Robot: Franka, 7 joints.
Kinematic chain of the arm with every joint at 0, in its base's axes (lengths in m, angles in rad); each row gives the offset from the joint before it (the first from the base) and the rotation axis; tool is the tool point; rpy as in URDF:
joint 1: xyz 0 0 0.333 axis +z
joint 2: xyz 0 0 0 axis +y
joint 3: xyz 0 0 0.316 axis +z
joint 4: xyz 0.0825 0 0 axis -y
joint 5: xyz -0.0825 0 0.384 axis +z
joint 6: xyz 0 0 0 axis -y
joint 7: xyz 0.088 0 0 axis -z
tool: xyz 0 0 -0.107 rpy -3.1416 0 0
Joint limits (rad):
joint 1: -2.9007..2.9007
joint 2: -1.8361..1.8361
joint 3: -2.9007..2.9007
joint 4: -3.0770..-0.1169
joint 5: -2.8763..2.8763
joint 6: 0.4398..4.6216
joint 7: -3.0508..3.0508
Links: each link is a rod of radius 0.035 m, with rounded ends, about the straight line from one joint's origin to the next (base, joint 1, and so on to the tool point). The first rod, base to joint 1, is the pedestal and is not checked.
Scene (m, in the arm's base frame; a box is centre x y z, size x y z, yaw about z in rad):
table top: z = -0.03
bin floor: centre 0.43 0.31 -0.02 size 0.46 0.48 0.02 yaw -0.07
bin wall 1: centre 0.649 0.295 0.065 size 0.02 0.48 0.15 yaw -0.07
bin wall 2: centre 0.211 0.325 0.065 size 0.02 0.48 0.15 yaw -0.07
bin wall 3: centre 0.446 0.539 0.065 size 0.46 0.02 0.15 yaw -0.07
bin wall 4: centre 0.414 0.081 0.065 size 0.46 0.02 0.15 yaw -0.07
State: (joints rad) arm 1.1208 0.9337 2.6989 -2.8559 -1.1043 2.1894 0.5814
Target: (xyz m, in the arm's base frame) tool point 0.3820 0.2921 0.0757
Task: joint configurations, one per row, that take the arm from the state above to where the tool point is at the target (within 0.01 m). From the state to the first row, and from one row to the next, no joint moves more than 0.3 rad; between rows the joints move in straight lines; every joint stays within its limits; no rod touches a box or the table.
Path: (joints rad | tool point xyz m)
1: 0.8811 0.8420 2.4416 -2.7599 -1.1185 2.0972 0.5814 | -0.3510 -0.0383 0.4090
2: 0.6414 0.7503 2.1843 -2.6640 -1.1327 2.0050 0.5814 | -0.3560 0.1478 0.3665
3: 0.4018 0.6586 1.9269 -2.5680 -1.1469 1.9127 0.5814 | -0.2563 0.3231 0.3198
4: 0.1621 0.5669 1.6696 -2.4720 -1.1611 1.8205 0.5814 | -0.0652 0.4297 0.2804
5: -0.0776 0.4752 1.4123 -2.3761 -1.1752 1.7283 0.5814 | 0.1702 0.4234 0.2592
6: -0.3173 0.3835 1.1550 -2.2801 -1.1894 1.6361 0.5814 | 0.3820 0.2921 0.2646
7: -0.2862 0.6633 1.0339 -2.2202 -1.2359 1.7650 0.5814 | 0.3968 0.2921 0.1784
8: -0.2551 0.9432 0.9128 -2.1603 -1.2823 1.8940 0.5814 | 0.3820 0.2921 0.0757

